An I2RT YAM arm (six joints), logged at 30 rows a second.
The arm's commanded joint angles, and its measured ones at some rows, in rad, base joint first. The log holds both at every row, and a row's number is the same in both.
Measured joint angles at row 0:
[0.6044, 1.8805, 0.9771, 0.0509, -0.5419, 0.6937]
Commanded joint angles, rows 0 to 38:
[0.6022, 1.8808, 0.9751, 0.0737, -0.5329, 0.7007]
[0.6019, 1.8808, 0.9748, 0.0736, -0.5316, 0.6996]
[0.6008, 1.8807, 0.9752, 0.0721, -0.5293, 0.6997]
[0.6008, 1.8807, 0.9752, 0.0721, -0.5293, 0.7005]
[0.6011, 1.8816, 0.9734, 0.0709, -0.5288, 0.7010]
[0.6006, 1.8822, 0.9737, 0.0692, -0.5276, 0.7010]
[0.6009, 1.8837, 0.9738, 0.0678, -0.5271, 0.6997]
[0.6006, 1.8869, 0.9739, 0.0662, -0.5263, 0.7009]
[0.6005, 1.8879, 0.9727, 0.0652, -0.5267, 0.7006]
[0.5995, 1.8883, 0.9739, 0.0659, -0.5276, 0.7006]
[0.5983, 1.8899, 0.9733, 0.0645, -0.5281, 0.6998]
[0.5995, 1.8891, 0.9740, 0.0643, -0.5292, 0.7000]
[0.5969, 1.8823, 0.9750, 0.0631, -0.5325, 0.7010]
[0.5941, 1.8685, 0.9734, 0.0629, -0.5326, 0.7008]
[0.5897, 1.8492, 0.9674, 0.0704, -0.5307, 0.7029]
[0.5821, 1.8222, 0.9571, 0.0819, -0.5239, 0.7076]
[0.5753, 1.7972, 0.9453, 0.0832, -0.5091, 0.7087]
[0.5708, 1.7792, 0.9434, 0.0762, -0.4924, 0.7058]
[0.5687, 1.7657, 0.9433, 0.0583, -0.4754, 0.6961]
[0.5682, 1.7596, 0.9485, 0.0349, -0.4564, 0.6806]
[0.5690, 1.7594, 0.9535, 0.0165, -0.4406, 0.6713]
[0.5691, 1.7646, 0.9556, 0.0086, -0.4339, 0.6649]
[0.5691, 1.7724, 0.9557, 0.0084, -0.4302, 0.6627]
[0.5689, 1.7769, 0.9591, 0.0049, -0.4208, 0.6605]
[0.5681, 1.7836, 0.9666, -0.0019, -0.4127, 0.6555]
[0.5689, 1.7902, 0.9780, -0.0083, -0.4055, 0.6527]
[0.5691, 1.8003, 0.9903, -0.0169, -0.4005, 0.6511]
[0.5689, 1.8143, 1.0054, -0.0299, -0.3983, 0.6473]
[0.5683, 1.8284, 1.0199, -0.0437, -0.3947, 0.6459]
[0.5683, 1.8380, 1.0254, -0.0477, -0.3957, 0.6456]
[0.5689, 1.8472, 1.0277, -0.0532, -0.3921, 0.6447]
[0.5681, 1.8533, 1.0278, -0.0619, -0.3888, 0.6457]
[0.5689, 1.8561, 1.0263, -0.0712, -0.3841, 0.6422]
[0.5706, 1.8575, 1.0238, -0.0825, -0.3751, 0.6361]
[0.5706, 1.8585, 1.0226, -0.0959, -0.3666, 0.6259]
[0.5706, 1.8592, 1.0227, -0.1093, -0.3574, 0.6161]
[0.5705, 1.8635, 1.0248, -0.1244, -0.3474, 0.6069]
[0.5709, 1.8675, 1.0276, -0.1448, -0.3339, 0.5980]
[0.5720, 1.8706, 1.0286, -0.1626, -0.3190, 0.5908]
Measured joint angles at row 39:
[0.5674, 1.8561, 1.0149, -0.0563, -0.3912, 0.6346]
